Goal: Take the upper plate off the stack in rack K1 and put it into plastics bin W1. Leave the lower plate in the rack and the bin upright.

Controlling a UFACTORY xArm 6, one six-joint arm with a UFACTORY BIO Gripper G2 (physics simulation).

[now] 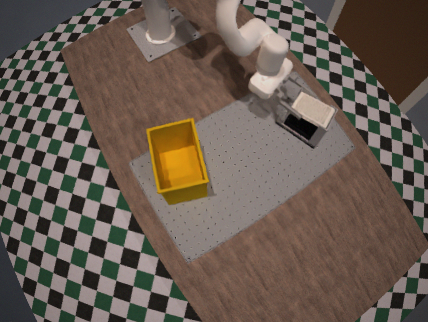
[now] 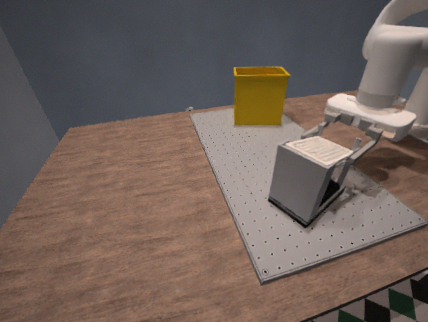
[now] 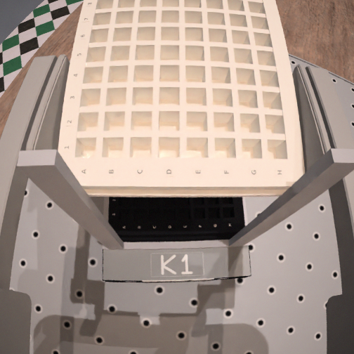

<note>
The pictures show: the gripper, a yellow plastics bin W1, a cream plate and a black plate.
The gripper is seen too in image 1 and in image 3.
</note>
